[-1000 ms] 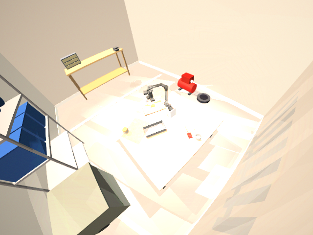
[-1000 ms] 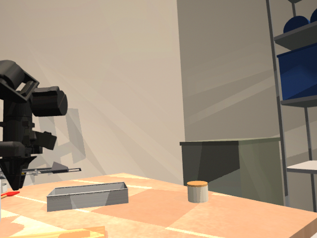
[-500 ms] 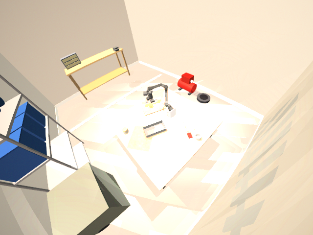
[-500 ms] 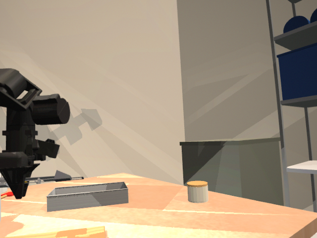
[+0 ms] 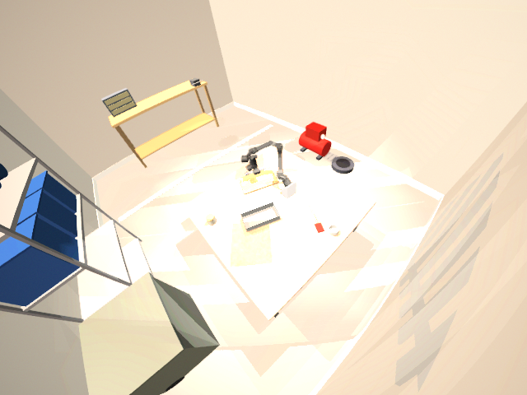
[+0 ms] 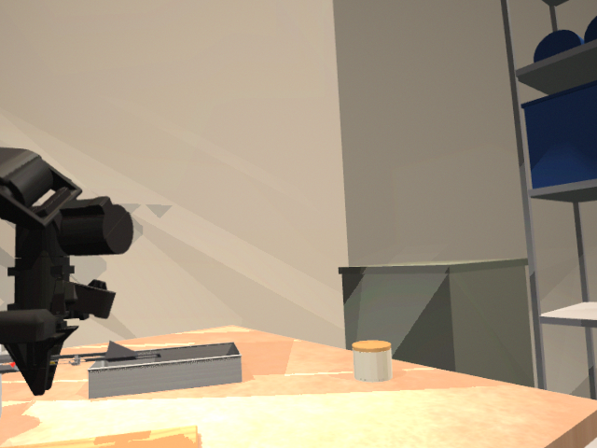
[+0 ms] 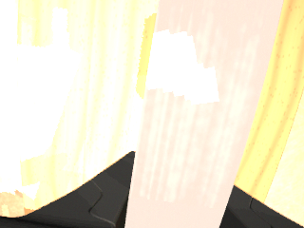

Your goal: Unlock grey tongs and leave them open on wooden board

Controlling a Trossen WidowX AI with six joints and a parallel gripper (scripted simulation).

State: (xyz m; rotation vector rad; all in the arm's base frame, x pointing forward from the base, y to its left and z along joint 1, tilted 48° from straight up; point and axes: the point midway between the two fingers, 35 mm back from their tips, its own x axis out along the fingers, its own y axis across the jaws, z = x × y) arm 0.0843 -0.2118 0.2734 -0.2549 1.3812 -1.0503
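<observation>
Right now the wooden board is 1 cm behind my gripper tip and 11 cm below it. The rest, counted from my gripper tip: wooden lid (61 cm ahead, 2 cm to the left, 8 cm below); then grey roasting tin (30 cm ahead, 34 cm to the left, 8 cm below).
</observation>
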